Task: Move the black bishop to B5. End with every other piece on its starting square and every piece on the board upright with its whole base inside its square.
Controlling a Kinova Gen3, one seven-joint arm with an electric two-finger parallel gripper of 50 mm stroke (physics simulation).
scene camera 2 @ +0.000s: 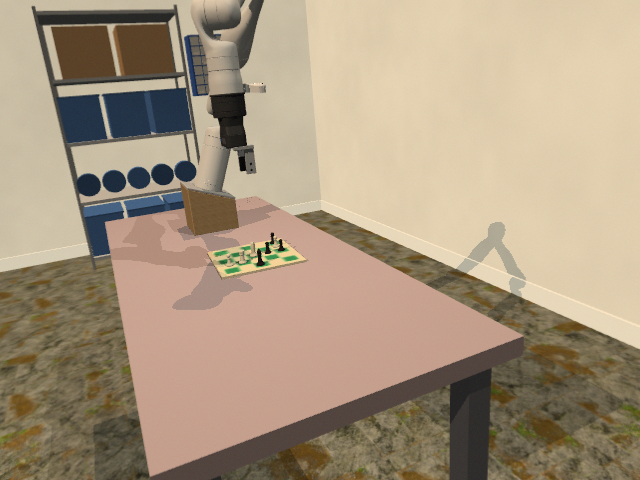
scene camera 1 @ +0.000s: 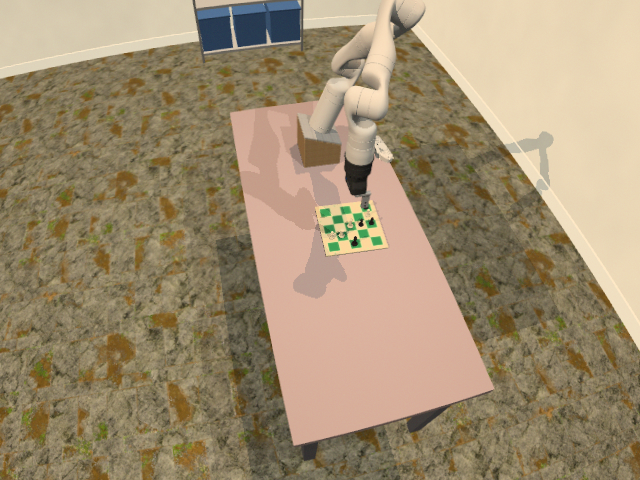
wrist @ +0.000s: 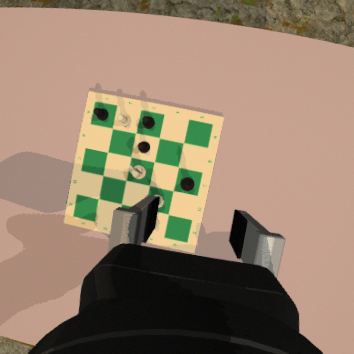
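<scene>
The chessboard lies on the table with its pieces upright. A tall black piece stands on a green edge square. Other black pieces are one on a corner square, one on an edge square and one diagonally inward. I cannot tell which is the bishop. My gripper is open and empty, high above the board area. Its left finger hides part of the board in the wrist view.
White pieces stand among the black ones; one shows beside my left finger. The arm's wooden base block stands behind the board. A shelf unit stands behind the table.
</scene>
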